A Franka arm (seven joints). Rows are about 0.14 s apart.
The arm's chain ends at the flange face. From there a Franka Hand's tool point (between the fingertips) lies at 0.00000 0.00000 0.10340 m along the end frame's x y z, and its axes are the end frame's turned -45 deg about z.
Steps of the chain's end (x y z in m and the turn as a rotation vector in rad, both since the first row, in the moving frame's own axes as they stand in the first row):
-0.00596, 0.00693, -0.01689, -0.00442, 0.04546, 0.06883
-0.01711, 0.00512, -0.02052, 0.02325, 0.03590, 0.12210
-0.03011, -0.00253, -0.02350, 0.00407, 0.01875, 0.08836
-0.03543, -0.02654, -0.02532, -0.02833, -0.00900, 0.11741
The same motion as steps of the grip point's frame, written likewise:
-0.00624, 0.00443, -0.01700, -0.03527, 0.02902, 0.06883
-0.01146, -0.00729, -0.02061, -0.00894, 0.04183, 0.12210
-0.01788, -0.02193, -0.02352, -0.01038, 0.01614, 0.08836
-0.00909, -0.04257, -0.02537, -0.01367, -0.02640, 0.11741

